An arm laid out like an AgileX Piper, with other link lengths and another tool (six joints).
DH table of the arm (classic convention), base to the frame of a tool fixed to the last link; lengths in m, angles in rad. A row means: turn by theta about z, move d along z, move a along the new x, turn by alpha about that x. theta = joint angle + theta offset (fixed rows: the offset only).
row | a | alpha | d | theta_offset
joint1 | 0 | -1.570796 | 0.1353 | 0
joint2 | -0.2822 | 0 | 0 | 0.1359
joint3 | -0.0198 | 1.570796 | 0 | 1.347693
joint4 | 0 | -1.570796 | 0.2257 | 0
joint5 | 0 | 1.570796 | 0 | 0
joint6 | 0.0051 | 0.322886 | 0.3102 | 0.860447
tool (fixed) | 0 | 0 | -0.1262 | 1.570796
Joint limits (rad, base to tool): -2.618..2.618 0..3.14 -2.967..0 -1.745..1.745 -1.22..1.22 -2.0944..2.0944
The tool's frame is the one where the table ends.
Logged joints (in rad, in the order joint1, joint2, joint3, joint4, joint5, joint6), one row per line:
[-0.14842 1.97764 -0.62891 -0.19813 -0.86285 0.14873]
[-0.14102 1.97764 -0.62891 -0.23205 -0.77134 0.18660]
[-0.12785 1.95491 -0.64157 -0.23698 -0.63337 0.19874]
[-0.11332 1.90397 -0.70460 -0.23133 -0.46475 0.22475]
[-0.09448 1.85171 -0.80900 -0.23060 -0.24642 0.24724]
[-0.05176 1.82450 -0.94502 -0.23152 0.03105 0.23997]
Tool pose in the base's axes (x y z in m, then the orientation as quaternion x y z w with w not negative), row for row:
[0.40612 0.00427 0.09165 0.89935 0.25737 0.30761 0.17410]
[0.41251 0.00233 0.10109 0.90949 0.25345 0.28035 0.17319]
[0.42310 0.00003 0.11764 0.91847 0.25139 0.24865 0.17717]
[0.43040 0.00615 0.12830 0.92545 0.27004 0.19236 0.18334]
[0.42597 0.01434 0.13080 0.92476 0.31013 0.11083 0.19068]
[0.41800 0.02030 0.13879 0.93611 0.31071 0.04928 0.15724]
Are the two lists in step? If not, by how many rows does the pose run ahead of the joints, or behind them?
The pose runs 2 rows ahead of the joints: the pose in row i belongs to the joints in row i + 2.
